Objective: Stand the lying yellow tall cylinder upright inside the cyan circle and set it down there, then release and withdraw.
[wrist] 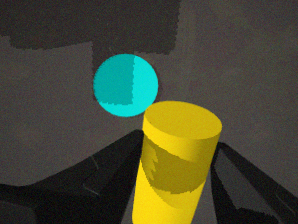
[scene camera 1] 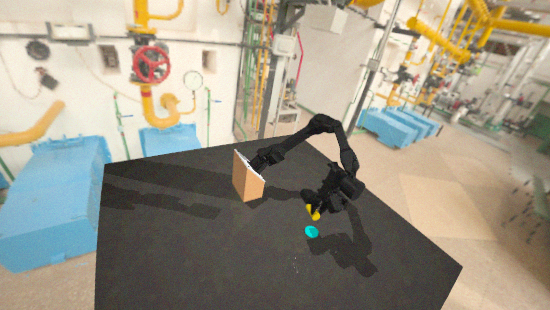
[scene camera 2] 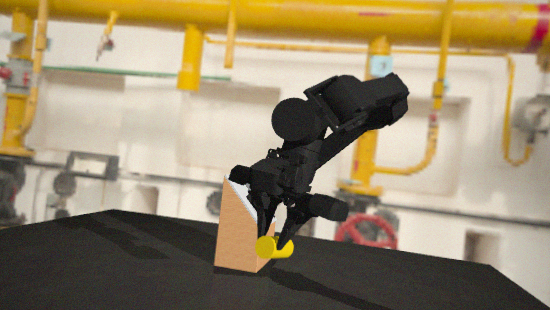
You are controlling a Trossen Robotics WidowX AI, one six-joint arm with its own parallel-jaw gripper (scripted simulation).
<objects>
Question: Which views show my gripper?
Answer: The wrist view, scene camera 1 and scene camera 2: all of them.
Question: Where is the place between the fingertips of my gripper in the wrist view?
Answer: At 178, 145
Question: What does my gripper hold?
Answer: A yellow cylinder.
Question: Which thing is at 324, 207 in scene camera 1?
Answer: My gripper.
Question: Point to a cyan circle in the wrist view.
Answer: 125, 85
</objects>
